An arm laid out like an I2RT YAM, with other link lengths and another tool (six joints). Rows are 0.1 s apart.
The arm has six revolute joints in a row. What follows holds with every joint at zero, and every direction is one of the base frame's.
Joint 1 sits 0.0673 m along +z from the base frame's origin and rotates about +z.
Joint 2 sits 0.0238 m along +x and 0.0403 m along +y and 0.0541 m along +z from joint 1 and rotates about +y.
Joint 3 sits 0.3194 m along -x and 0.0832 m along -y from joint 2 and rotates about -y.
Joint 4 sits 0.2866 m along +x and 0.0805 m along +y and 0.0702 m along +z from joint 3 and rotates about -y.
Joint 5 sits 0.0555 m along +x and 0.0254 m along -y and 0.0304 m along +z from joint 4 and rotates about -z.
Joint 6 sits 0.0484 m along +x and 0.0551 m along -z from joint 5 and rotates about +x.
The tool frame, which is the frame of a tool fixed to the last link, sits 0.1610 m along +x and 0.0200 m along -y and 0.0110 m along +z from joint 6; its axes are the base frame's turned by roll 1.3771, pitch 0.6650 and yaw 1.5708 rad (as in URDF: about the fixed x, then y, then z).
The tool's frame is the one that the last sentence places.
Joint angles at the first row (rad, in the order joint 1, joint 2, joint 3, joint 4, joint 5, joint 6):
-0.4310, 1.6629, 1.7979, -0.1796, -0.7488, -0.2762
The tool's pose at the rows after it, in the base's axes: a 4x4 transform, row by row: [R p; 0 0 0 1], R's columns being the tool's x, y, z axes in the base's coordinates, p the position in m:
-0.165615 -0.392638 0.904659 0.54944; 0.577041 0.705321 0.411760 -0.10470; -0.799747 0.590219 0.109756 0.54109; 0 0 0 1
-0.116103 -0.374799 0.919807 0.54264; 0.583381 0.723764 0.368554 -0.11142; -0.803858 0.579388 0.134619 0.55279; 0 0 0 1
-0.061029 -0.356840 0.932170 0.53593; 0.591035 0.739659 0.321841 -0.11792; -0.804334 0.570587 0.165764 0.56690; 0 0 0 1
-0.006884 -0.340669 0.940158 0.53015; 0.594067 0.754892 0.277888 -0.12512; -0.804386 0.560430 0.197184 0.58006; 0 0 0 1
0.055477 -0.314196 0.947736 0.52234; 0.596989 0.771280 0.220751 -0.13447; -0.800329 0.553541 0.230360 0.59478; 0 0 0 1
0.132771 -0.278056 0.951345 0.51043; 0.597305 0.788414 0.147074 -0.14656; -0.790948 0.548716 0.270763 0.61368; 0 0 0 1
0.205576 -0.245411 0.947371 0.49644; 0.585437 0.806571 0.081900 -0.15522; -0.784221 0.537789 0.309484 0.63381; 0 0 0 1
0.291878 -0.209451 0.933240 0.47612; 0.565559 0.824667 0.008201 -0.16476; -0.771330 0.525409 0.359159 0.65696; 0 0 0 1
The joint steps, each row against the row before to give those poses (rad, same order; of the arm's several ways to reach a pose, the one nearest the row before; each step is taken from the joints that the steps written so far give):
-0.0016, -0.0292, -0.0169, 0.0246, 0.0446, 0.0093
-0.0015, -0.0245, -0.0107, 0.0200, 0.0460, 0.0138
0.0015, -0.0215, -0.0031, 0.0199, 0.0520, 0.0183
0.0000, -0.0153, 0.0000, 0.0214, 0.0477, 0.0139
0.0000, -0.0169, 0.0045, 0.0139, 0.0611, 0.0138
-0.0015, -0.0200, 0.0122, 0.0077, 0.0767, 0.0153
0.0015, -0.0199, 0.0185, 0.0000, 0.0721, 0.0031
-0.0015, -0.0291, 0.0123, 0.0076, 0.0799, 0.0031

